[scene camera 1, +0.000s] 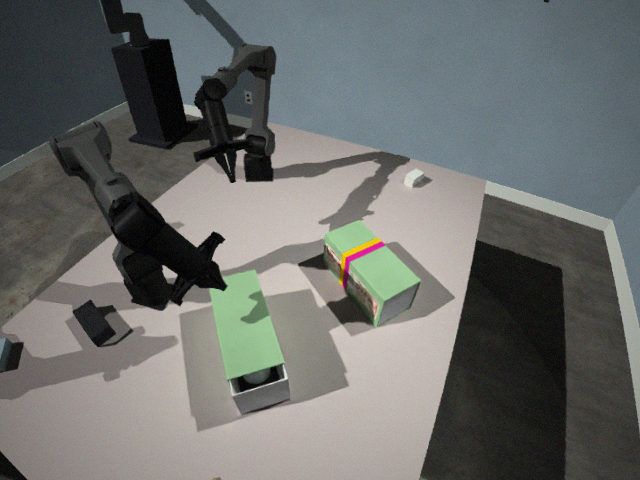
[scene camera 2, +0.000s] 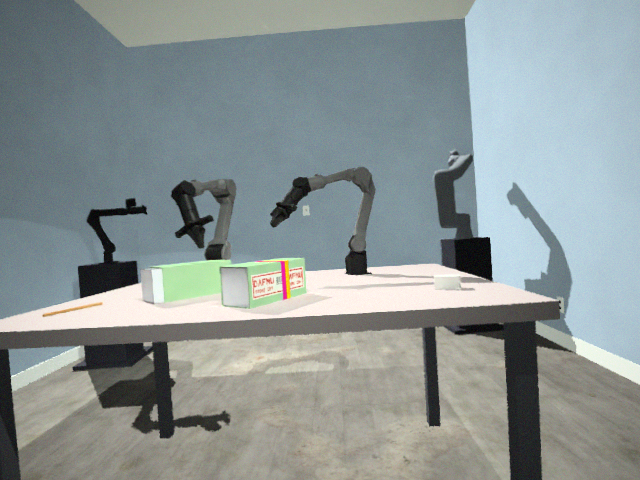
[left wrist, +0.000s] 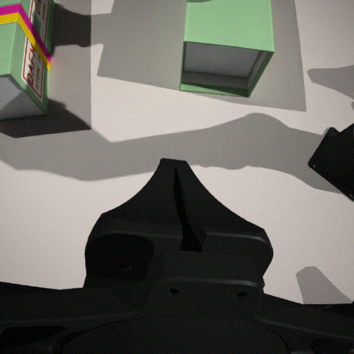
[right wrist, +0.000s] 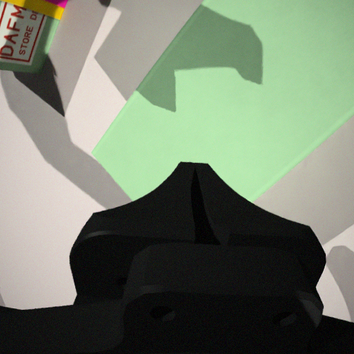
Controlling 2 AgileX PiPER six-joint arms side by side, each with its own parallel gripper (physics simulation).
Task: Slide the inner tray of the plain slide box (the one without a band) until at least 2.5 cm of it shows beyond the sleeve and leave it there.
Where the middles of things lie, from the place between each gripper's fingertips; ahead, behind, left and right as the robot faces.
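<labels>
The dark block [scene camera 1: 95,325] is now 380 mm to the right of my left hand, 200 mm behind it and 200 mm below it. My right hand, for its part, is 140 mm to the left of the dark block, 310 mm past it and 140 mm above it.
</labels>
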